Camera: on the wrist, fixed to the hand. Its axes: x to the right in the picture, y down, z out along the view.
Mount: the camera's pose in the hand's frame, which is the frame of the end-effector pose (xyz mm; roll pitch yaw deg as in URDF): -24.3 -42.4 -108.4 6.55 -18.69 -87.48
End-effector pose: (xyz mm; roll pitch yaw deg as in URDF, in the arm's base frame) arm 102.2 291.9 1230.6 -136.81 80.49 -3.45
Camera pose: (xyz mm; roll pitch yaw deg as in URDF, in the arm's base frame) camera 202.0 242.5 1272.4 -91.29 -1.57 62.00
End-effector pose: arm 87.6 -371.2 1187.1 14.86 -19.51 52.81
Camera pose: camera 107.6 -366.6 1070.0 26.75 -4.42 -36.22
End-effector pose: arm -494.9 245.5 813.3 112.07 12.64 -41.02
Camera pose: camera -436.2 348.7 820.0 -100.46 79.22 120.72
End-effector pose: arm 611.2 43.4 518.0 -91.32 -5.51 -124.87
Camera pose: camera 539.4 128.2 560.3 177.87 -69.78 -26.77
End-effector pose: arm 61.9 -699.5 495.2 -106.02 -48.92 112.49
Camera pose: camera 173.8 -728.1 523.3 124.49 -34.82 -111.40
